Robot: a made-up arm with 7 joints.
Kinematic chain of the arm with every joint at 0, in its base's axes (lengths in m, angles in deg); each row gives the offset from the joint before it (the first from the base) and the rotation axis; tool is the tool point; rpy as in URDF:
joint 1: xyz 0 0 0.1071 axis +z
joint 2: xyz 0 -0.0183 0.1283 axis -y
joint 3: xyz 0 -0.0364 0.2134 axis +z
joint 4: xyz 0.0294 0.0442 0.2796 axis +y
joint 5: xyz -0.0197 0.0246 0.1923 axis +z
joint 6: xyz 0 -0.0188 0.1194 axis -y
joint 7: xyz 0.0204 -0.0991 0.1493 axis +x
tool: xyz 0 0 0 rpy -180 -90 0
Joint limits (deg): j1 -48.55..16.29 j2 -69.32..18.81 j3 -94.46..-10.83 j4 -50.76..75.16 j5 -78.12..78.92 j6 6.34..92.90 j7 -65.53..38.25
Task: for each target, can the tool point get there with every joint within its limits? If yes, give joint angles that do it. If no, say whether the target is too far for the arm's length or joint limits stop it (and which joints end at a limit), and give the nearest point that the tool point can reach.
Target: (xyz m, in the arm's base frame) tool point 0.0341 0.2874 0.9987
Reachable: yes | joints -13.63 4.39 -72.22 -28.43 -65.02 60.19 -32.82
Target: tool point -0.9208 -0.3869 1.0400
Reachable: no: too far | nearest point -0.5283 -0.2220 0.8950 | short by 0.450 m
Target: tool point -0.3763 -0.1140 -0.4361
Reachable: no: joint limits stop it (at a limit: joint 1, joint 2, joint 4, joint 5, joint 6) | nearest point 0.2068 -0.6734 0.0022 | short by 0.919 m
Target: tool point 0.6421 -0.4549 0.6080
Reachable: yes | joints -5.17 -41.11 -51.03 50.80 59.01 14.06 -39.38
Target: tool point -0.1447 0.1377 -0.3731
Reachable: no: joint limits stop it (at a limit: joint 1, joint 2, joint 3, joint 4, joint 5, joint 6) | nearest point 0.6631 0.0897 -0.0509 | short by 0.871 m
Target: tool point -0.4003 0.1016 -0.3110
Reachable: no: joint limits stop it (at a limit: joint 2, joint 3, joint 4, joint 6) | nearest point -0.4819 0.1223 0.6333 | short by 0.948 m
